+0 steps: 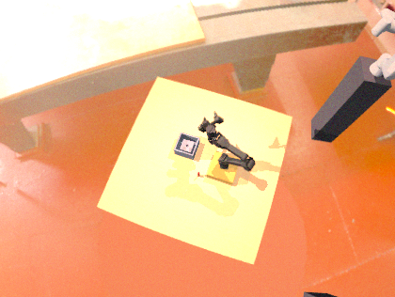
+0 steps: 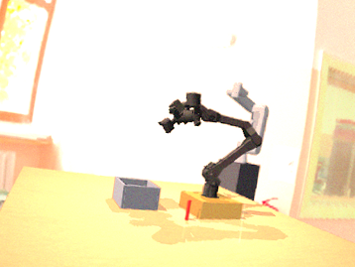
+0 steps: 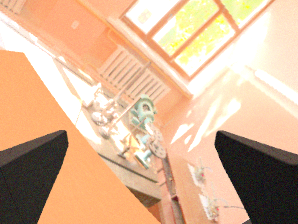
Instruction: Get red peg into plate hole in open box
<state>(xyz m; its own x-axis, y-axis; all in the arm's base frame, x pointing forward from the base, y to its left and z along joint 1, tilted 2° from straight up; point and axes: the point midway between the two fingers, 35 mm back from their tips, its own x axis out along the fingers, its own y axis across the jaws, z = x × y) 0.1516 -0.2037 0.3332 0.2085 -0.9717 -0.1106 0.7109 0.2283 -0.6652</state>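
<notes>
Now: gripper tip 30 mm short of the red peg, 340 mm to the right of it and 350 mm above it. From my gripper tip the other things lie so: plate 160 mm ahead, 120 mm to the left, 350 mm below; grey box 160 mm ahead, 120 mm to the left, 370 mm below.
</notes>
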